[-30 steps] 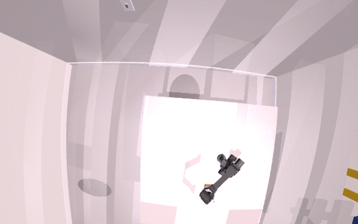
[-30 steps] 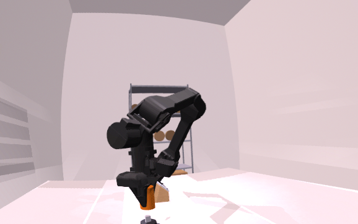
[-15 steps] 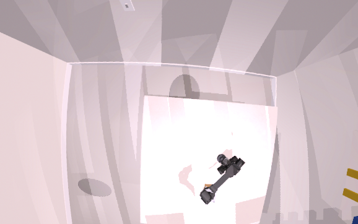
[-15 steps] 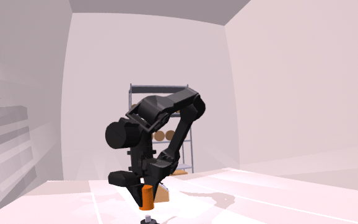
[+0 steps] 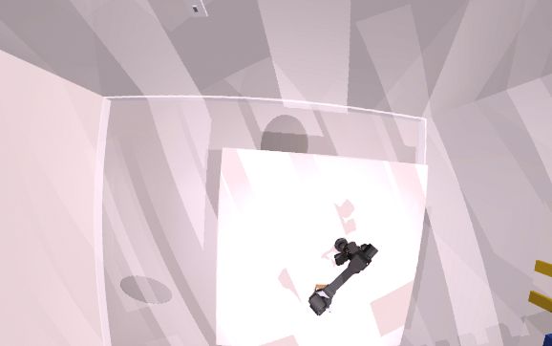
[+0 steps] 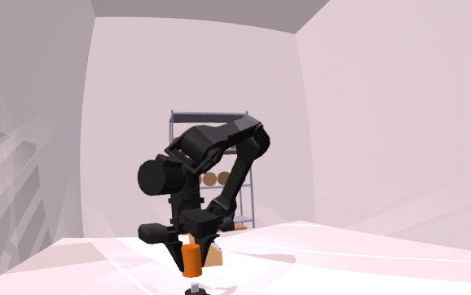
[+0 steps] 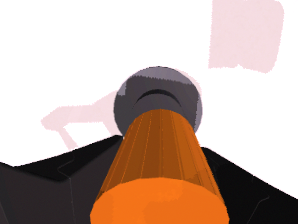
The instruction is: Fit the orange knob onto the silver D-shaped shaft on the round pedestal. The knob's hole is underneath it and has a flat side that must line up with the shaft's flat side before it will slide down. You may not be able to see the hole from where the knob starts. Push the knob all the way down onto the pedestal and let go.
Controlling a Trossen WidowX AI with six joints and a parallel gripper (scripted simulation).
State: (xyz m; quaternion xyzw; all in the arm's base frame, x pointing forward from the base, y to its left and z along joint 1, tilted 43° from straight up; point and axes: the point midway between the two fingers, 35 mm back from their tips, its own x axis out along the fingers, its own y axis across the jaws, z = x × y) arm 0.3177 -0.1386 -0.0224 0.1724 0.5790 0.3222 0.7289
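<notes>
Right now my gripper tip is 30 mm below the orange knob. Round my gripper tip: silver shaft 60 mm below.
</notes>
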